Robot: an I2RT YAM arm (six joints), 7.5 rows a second.
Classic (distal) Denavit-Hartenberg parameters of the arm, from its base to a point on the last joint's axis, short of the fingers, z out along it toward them. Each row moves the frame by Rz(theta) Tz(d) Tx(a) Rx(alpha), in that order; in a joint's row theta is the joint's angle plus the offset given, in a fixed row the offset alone. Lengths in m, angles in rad.
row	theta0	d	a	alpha
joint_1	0	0.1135	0.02	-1.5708
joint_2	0	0	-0.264	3.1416
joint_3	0.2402	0	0.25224	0
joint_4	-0.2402	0	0.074	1.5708
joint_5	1.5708	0	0	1.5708
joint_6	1.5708	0.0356	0	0
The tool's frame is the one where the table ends.
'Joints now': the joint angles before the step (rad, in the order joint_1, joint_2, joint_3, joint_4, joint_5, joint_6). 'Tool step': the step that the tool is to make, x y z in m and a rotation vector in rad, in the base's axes. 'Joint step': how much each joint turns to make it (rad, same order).
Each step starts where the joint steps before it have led.
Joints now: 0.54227, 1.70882, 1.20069, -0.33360, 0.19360, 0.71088
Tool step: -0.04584, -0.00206, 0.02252, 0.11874, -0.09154, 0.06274
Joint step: 0.06219, -0.20141, -0.15981, 0.09344, -0.03547, 0.03586
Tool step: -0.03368, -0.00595, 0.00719, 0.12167, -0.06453, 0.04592
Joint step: 0.04271, -0.15108, -0.14040, 0.10643, -0.03931, 0.04691
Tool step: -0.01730, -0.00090, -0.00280, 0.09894, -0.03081, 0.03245
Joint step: 0.02977, -0.06906, -0.09233, 0.10339, -0.03317, 0.04922
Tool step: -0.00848, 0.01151, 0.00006, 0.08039, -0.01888, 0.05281
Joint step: 0.04614, -0.00379, -0.02745, 0.08699, -0.02862, 0.04081
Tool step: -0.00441, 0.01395, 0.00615, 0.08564, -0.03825, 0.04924
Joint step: 0.04310, 0.01336, -0.00039, 0.09843, -0.02023, 0.03167
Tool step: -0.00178, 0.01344, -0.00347, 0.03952, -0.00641, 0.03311
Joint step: 0.03550, 0.03850, -0.00002, 0.07018, -0.00571, 0.02289
